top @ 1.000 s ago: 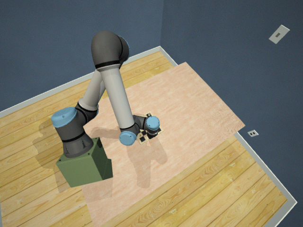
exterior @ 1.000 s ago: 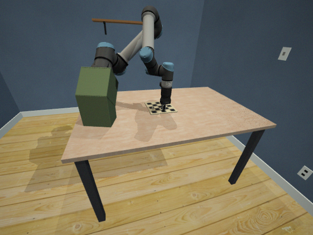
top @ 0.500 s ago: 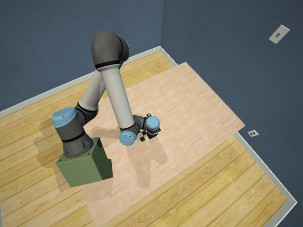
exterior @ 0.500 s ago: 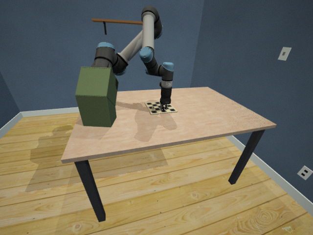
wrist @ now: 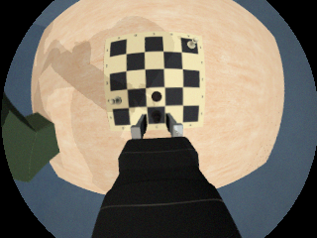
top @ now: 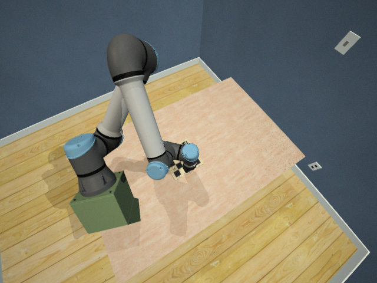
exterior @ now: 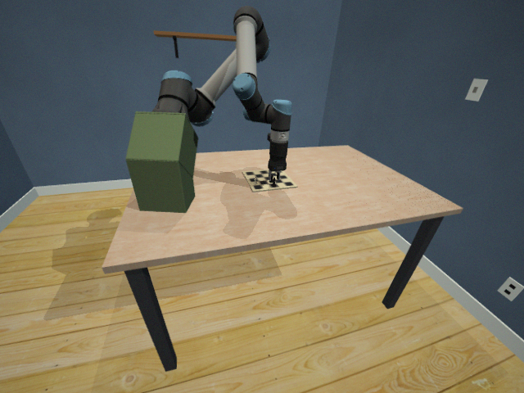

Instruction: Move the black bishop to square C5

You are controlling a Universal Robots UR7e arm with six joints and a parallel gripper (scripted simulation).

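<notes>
Right now the chessboard is 10 mm behind my hand, 80 mm to the left of it and 50 mm below it.
</notes>
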